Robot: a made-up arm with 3 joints. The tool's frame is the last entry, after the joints.
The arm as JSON. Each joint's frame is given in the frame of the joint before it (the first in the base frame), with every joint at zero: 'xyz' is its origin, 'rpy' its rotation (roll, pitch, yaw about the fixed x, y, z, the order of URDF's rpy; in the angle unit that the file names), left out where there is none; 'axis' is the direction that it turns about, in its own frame. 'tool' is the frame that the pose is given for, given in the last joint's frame.
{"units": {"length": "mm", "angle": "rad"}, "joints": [
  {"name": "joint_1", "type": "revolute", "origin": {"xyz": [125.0, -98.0, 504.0]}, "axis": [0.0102, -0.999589, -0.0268]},
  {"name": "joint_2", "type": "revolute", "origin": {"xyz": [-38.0, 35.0, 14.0]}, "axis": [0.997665, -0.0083, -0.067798]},
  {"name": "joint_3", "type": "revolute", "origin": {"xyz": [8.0, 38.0, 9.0]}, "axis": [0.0, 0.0, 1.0]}
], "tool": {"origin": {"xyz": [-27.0, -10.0, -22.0]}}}
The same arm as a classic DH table. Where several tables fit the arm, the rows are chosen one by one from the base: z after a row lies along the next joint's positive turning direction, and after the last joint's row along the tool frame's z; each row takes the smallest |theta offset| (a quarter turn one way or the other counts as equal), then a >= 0, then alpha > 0; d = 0 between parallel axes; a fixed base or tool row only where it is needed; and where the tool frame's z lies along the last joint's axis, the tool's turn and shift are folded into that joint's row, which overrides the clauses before.
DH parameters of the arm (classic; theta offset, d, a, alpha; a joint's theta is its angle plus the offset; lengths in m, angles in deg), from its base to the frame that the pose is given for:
base (fixed): 0.58 0.5067 0.1240 91.54
joint_1: 86.14 0.0643 0.0105 88.84
joint_2: 88.54 -0.0307 -0.0381 93.89
joint_3: -69.20 0.0000 0.0288 0.00
tool (fixed): 159.68 -0.0125 0.0000 0.00

